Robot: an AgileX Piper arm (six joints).
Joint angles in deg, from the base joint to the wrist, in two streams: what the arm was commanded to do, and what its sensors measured. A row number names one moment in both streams.
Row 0, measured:
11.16, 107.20, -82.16, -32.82, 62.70, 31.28
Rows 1 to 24, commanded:
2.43, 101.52, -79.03, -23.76, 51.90, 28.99
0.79, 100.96, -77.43, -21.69, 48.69, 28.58
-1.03, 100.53, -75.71, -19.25, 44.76, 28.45
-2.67, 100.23, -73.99, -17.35, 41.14, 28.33
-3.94, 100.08, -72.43, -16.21, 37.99, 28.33
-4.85, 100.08, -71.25, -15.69, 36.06, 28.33
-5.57, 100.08, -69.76, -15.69, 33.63, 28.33
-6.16, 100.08, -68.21, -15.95, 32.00, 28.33
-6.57, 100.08, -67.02, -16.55, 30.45, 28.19
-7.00, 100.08, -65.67, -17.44, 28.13, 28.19
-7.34, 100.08, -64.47, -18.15, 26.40, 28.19
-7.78, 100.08, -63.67, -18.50, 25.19, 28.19
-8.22, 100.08, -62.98, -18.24, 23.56, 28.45
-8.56, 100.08, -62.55, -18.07, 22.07, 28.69
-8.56, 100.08, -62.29, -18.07, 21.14, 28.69
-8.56, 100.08, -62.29, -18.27, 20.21, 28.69
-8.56, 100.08, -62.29, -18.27, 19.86, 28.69
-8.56, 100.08, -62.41, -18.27, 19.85, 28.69
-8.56, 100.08, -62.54, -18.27, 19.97, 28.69
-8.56, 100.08, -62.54, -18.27, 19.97, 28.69
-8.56, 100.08, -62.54, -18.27, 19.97, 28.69
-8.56, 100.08, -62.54, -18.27, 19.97, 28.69
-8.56, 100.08, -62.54, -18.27, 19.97, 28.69
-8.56, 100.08, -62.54, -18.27, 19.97, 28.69
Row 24, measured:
-8.26, 100.58, -62.59, -17.56, 20.93, 28.72
